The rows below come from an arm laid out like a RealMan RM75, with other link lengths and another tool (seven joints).
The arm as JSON. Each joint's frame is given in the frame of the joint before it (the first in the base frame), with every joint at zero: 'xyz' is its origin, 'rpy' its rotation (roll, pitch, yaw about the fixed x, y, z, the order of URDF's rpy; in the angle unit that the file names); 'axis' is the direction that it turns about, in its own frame. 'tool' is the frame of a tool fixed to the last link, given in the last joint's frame.
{
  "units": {
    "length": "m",
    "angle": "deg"
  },
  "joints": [
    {
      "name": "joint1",
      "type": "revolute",
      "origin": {
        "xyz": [
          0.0,
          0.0,
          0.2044
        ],
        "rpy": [
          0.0,
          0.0,
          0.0
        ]
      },
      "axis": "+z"
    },
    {
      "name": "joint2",
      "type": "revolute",
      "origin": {
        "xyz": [
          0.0,
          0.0,
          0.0
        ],
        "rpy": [
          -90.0,
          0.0,
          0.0
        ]
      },
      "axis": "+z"
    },
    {
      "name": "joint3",
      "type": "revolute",
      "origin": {
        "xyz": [
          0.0,
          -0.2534,
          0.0
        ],
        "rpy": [
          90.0,
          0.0,
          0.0
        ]
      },
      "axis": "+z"
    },
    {
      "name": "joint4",
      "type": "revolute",
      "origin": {
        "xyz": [
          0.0,
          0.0,
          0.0
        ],
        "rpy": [
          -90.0,
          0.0,
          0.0
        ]
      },
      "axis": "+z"
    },
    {
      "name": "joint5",
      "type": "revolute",
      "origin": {
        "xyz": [
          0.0,
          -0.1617,
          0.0
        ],
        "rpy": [
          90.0,
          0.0,
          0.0
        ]
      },
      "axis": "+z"
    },
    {
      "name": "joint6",
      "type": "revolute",
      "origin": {
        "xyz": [
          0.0,
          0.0,
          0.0
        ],
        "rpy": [
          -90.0,
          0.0,
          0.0
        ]
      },
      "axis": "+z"
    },
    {
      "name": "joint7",
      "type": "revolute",
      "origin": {
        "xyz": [
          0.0,
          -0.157,
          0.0
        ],
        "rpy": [
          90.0,
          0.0,
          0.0
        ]
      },
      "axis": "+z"
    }
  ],
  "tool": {
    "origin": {
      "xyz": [
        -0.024,
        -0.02,
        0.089
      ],
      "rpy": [
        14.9,
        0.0,
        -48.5
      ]
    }
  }
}
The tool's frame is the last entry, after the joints.
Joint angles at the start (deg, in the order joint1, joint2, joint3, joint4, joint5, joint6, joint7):
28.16, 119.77, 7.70, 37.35, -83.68, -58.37, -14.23
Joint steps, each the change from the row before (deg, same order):
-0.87, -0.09, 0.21, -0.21, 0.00, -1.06, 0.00
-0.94, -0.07, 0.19, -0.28, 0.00, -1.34, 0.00
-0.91, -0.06, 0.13, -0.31, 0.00, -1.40, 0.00
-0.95, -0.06, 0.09, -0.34, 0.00, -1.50, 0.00
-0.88, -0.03, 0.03, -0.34, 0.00, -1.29, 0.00
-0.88, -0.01, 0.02, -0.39, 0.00, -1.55, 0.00
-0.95, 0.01, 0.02, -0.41, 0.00, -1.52, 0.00
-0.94, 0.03, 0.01, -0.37, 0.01, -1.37, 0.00
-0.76, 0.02, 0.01, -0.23, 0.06, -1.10, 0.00
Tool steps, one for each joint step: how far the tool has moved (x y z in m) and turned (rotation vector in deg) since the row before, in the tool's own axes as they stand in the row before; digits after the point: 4 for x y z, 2 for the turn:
0.0049, -0.0061, -0.0026, 1.28, 0.52, 0.00
0.0049, -0.0072, -0.0029, 1.53, 0.47, -0.04
0.0045, -0.0073, -0.0029, 1.53, 0.39, -0.11
0.0046, -0.0077, -0.0031, 1.59, 0.36, -0.17
0.0043, -0.0065, -0.0030, 1.34, 0.35, -0.21
0.0038, -0.0075, -0.0030, 1.56, 0.23, -0.23
0.0042, -0.0074, -0.0034, 1.53, 0.30, -0.27
0.0042, -0.0066, -0.0035, 1.36, 0.35, -0.25
0.0034, -0.0054, -0.0029, 1.10, 0.33, -0.15

